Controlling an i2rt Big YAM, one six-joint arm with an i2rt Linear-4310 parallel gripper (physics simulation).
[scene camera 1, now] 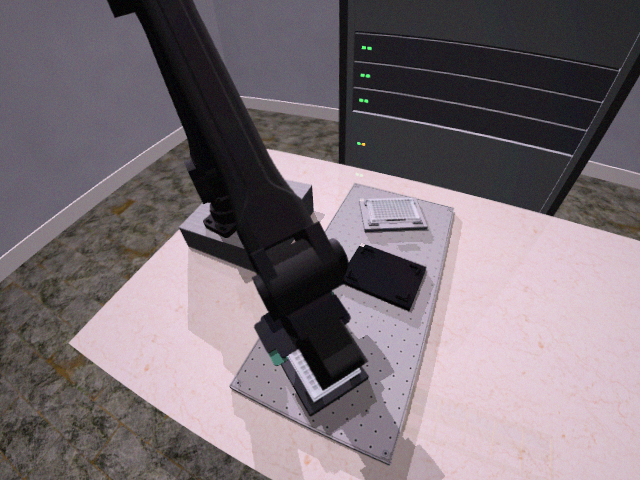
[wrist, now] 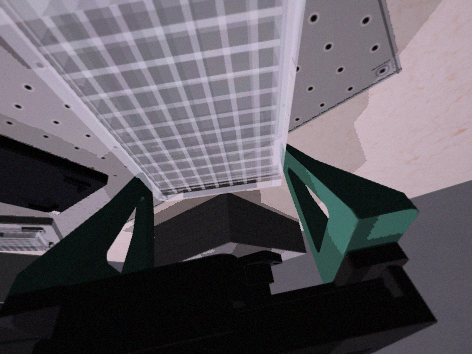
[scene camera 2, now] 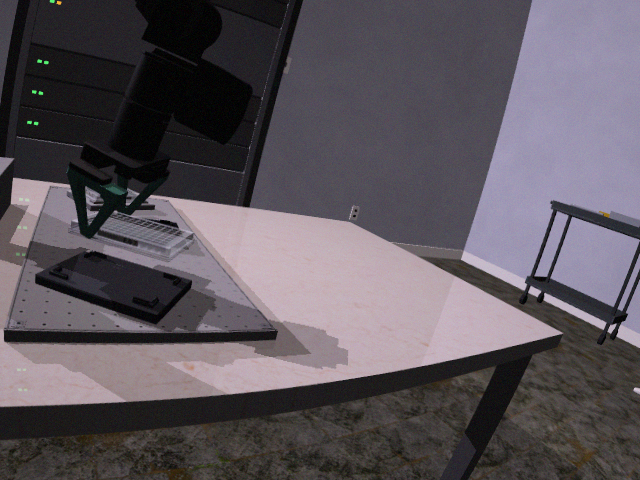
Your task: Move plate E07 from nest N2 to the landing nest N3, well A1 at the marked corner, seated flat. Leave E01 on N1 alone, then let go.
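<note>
My gripper [scene camera 2: 110, 222] [wrist: 213, 165] is shut on plate E07 [scene camera 1: 305, 375] [scene camera 2: 147, 234] [wrist: 182, 95], a clear multiwell plate, gripped across its short end. The plate hangs a little above the black nest N2 [scene camera 1: 338, 397] [scene camera 2: 113, 284], which is empty at the near end of the grey breadboard [scene camera 1: 392, 361] [scene camera 2: 216, 314] [wrist: 335, 68]. The landing nest N3 [scene camera 1: 385, 276] is an empty black tray turned at an angle in the middle of the board. Plate E01 [scene camera 1: 392, 212] sits on N1 at the far end. My arm hides much of E07 in scene camera 1.
The arm's grey base block [scene camera 1: 204, 234] stands left of the board. A tall dark server rack [scene camera 1: 465, 103] [scene camera 2: 154, 154] stands behind the table. A wheeled cart [scene camera 2: 584, 258] stands on the floor at the far right.
</note>
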